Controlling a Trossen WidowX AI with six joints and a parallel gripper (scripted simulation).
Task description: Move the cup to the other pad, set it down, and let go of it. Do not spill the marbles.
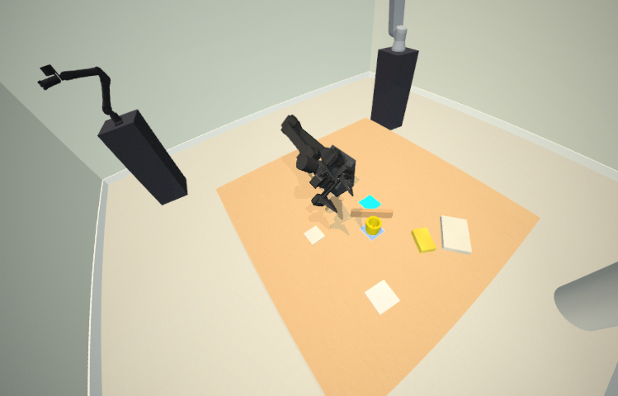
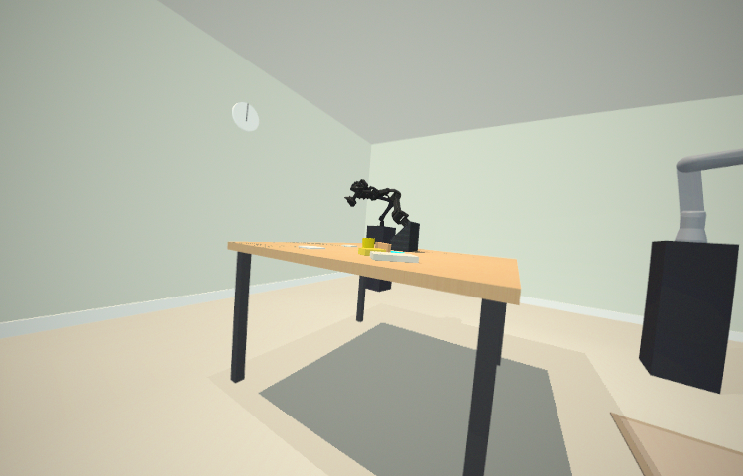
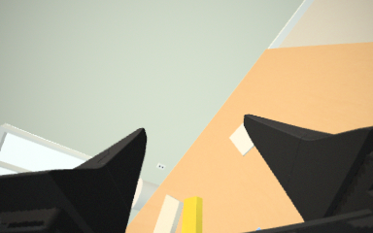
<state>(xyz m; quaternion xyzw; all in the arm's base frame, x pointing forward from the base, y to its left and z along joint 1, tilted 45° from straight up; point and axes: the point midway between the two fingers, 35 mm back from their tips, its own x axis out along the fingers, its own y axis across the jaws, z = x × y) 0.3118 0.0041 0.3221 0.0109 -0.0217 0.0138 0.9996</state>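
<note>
My gripper tip is 160 mm past the cyan pad, 270 mm to the right of it and 350 mm above it. Also, from my gripper tip: white slab 210 mm ahead, 500 mm to the left, 320 mm below; wooden bar 90 mm behind, 230 mm to the left, 320 mm below; yellow block 160 mm ahead, 350 mm to the left, 320 mm below.
</note>
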